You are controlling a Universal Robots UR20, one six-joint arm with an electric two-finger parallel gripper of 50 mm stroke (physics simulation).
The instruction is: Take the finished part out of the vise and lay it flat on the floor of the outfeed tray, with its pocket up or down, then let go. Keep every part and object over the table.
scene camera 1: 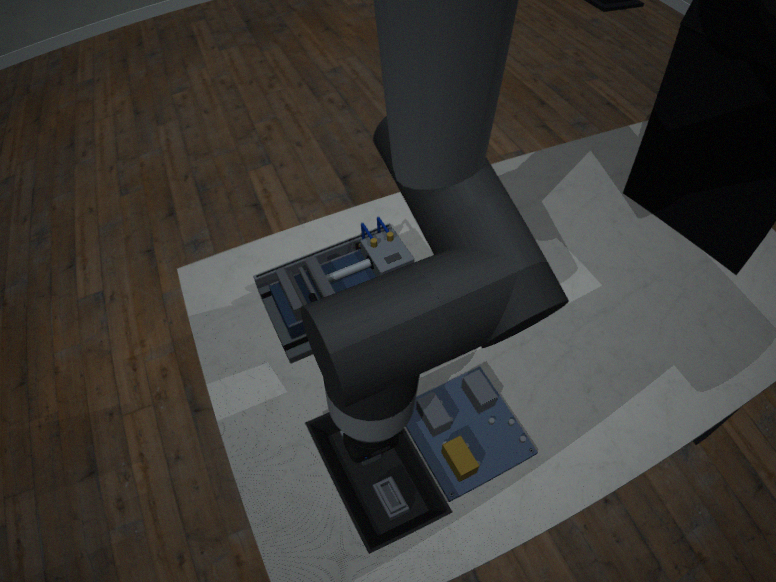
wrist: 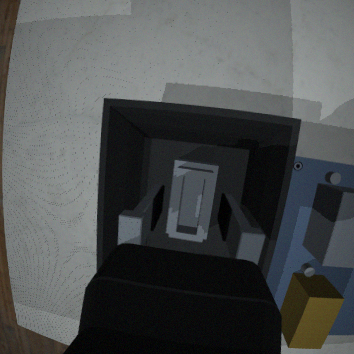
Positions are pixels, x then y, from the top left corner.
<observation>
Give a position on a yellow block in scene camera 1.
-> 463,464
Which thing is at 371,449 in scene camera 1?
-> My gripper.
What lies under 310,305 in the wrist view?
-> A yellow block.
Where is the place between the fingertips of my gripper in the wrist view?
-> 190,202
</observation>
